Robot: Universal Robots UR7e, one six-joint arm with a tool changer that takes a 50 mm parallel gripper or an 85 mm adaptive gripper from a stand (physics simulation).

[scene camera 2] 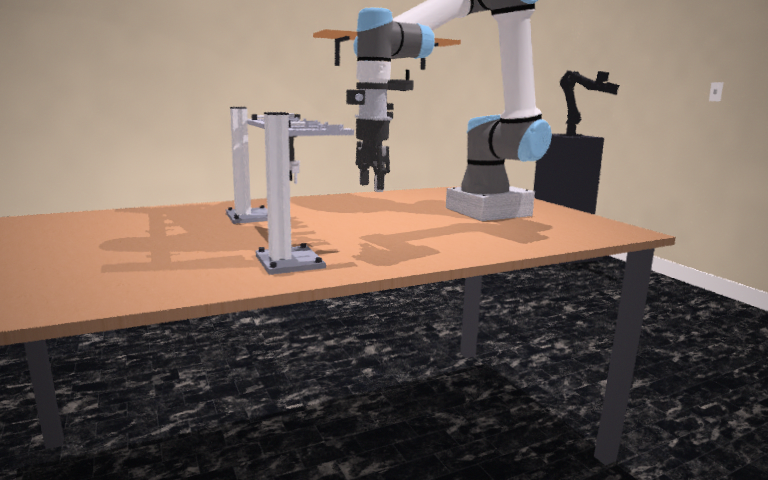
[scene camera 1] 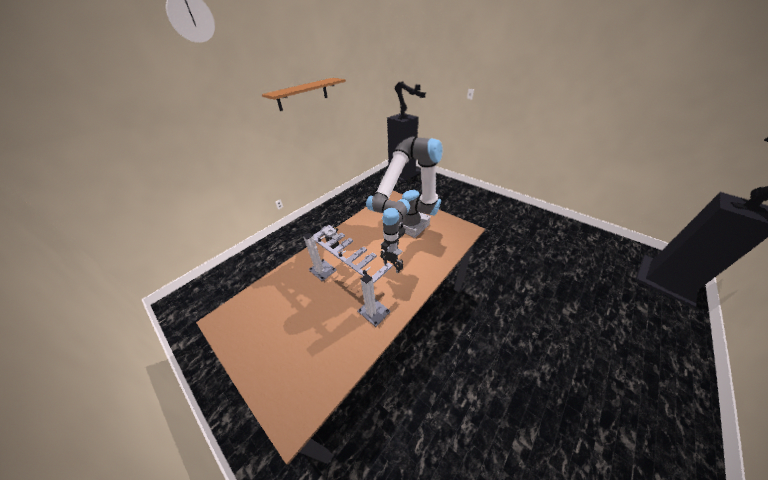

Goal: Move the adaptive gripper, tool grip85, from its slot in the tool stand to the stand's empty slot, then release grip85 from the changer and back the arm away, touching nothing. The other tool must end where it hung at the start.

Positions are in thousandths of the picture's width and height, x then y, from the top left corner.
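Note:
What I see here is an adaptive gripper (scene camera 2: 485, 266).

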